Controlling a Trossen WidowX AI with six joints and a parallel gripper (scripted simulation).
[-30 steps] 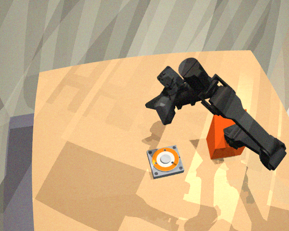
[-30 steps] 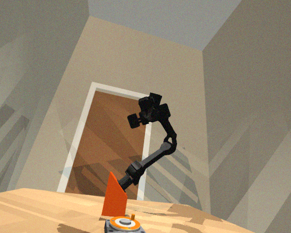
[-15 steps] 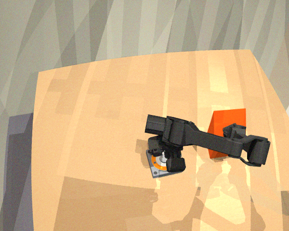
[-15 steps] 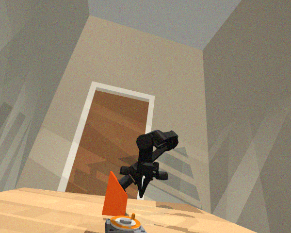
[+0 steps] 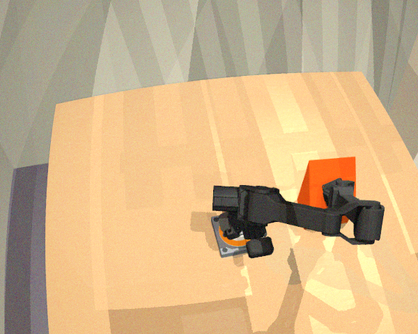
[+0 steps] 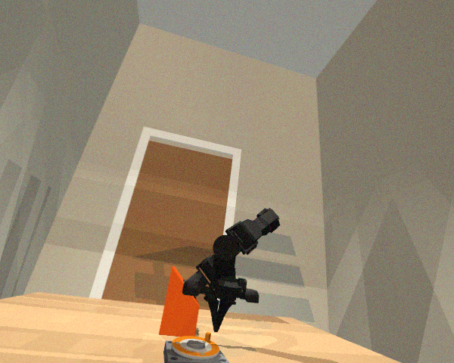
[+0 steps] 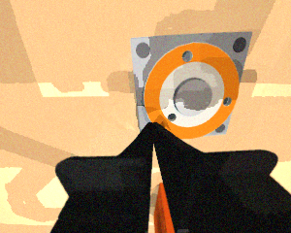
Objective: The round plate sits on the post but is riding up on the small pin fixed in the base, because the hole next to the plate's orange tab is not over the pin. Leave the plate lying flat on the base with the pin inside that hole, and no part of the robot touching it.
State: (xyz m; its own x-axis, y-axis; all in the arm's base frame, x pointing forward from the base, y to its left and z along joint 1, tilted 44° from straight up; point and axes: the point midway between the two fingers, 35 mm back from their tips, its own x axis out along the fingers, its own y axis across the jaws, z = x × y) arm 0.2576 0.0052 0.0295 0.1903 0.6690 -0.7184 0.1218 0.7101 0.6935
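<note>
Right now the grey square base is 5 cm to the right of my gripper tip, 3 cm below it and 1 cm ahead of it.
</note>
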